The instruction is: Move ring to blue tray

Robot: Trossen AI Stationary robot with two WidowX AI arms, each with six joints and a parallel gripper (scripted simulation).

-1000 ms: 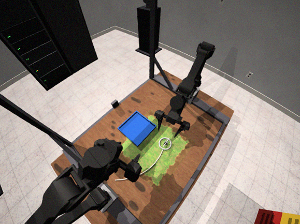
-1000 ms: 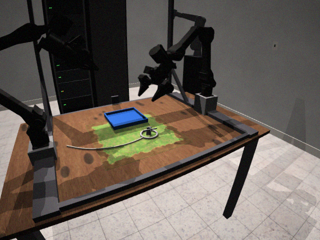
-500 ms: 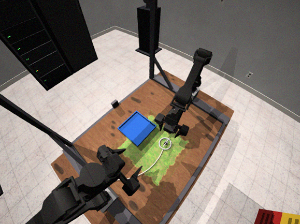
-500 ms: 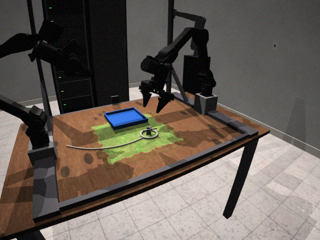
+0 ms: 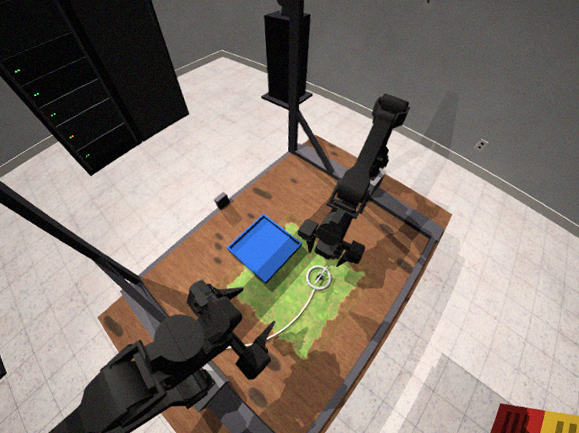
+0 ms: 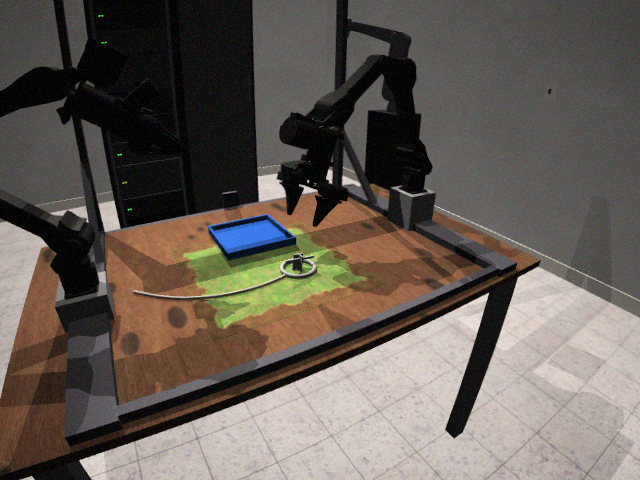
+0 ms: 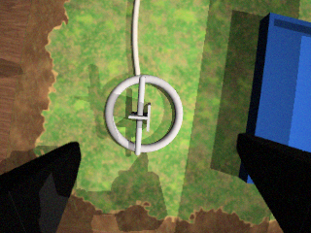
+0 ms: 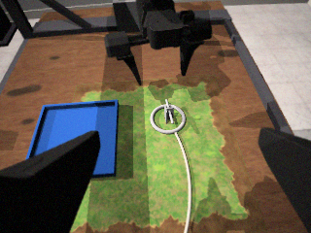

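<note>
The stake lies 1 cm ahead of my left hand, 3 cm to the right of it and 13 cm below it. The rest, counted from my left hand: blue tray (21 cm behind, 6 cm to the right, 14 cm below); then ring (1 cm ahead, 3 cm to the right, 15 cm below); then green mat (4 cm behind, 8 cm to the right, 16 cm below).
</note>
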